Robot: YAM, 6 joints.
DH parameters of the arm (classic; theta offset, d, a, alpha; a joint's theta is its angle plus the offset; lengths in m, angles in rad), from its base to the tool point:
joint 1: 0 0.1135 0.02 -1.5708
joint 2: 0 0 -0.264 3.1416
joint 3: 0.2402 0 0.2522 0
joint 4: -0.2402 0 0.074 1.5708
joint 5: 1.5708 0 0 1.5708
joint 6: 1.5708 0.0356 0 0
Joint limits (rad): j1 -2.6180..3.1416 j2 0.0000..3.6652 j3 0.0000..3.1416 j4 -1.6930..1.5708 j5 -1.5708..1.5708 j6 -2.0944..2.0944
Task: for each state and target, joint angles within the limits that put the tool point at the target. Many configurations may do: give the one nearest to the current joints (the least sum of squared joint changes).
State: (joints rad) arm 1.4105 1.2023 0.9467 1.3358 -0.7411 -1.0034
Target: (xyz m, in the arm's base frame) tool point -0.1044 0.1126 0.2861
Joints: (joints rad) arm 2.1304 0.8794 0.2389 1.4304 -0.9378 -1.0034
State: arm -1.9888 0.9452 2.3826 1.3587 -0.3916 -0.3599
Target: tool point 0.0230 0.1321 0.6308
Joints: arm -1.6525 0.9899 1.9902 1.5708 -0.3481 -0.3599
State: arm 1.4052 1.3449 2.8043 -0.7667 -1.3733 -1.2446
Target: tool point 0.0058 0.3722 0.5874
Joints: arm 1.4703 2.0631 2.7965 -0.3634 -1.0912 -1.2446
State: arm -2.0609 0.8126 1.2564 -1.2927 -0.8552 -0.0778
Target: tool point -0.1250 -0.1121 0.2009
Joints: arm -2.5508 1.2398 0.7501 -1.2039 -0.7200 -0.0778
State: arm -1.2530 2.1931 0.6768 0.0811 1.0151 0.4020
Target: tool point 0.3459 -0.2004 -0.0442
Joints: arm -0.4559 2.5330 1.2086 0.2304 0.8882 0.4020
